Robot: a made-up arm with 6 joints.
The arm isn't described. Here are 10 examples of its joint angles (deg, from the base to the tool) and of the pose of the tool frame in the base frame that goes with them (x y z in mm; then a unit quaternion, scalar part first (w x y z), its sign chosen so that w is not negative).
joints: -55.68 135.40 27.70 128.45 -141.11 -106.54
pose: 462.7 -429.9 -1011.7 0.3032 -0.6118 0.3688 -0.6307
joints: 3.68 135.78 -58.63 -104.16 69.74 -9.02
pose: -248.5 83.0 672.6 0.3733 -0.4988 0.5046 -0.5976
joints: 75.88 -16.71 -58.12 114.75 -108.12 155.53
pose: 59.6 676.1 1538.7 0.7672 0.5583 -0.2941 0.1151
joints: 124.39 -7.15 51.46 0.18 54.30 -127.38
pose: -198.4 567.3 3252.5 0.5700 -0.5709 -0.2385 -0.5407
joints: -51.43 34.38 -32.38 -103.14 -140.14 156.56
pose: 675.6 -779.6 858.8 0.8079 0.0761 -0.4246 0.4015
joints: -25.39 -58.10 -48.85 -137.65 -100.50 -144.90
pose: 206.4 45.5 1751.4 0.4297 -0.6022 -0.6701 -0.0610
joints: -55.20 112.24 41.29 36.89 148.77 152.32
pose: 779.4 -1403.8 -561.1 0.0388 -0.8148 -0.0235 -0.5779
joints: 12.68 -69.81 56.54 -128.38 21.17 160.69
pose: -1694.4 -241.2 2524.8 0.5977 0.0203 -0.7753 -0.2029
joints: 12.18 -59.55 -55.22 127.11 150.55 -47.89
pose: 131.2 169.5 1938.6 0.0457 -0.1944 -0.0636 0.9778
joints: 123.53 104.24 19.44 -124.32 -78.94 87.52
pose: -732.0 858.8 -497.6 0.0261 -0.0090 0.6940 0.7194
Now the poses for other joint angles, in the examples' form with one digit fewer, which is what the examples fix.
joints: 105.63 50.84 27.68 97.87 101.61 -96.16
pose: -616 2091 1487 0.282 0.074 -0.250 -0.923
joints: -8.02 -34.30 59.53 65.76 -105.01 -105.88
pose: -899 63 3229 0.424 0.671 -0.458 -0.400
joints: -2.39 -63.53 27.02 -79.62 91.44 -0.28
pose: -834 36 2810 0.014 -0.587 0.809 0.006
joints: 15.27 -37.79 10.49 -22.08 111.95 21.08
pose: 216 -131 2825 0.241 0.209 -0.917 -0.239
